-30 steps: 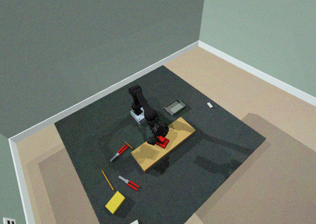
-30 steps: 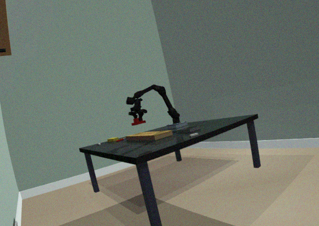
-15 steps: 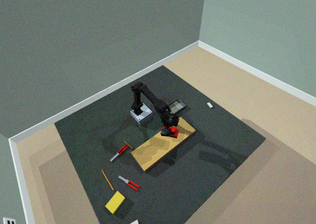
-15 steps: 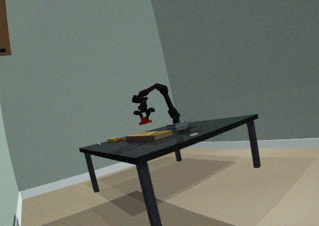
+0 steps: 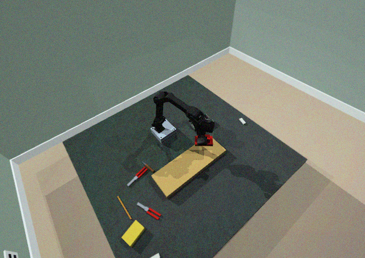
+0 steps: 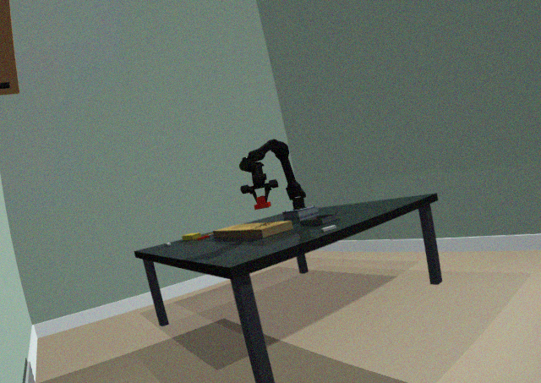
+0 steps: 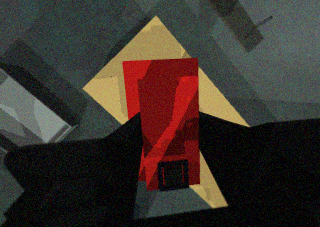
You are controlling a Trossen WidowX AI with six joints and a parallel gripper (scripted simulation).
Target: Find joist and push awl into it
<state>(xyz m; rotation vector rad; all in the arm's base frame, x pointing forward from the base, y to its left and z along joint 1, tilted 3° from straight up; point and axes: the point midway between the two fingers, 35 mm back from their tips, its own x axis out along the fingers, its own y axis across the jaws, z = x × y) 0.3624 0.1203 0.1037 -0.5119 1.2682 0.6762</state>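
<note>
The red stud finder is 2 cm behind my gripper tip, 2 cm to the right of it and 2 cm above it. Also, from my gripper tip: indicator window 3 cm behind, 3 cm to the right, 3 cm above; brown-handled awl 21 cm behind, 38 cm to the right, 15 cm below; grey tray 19 cm behind, 18 cm to the left, 14 cm below.
</note>
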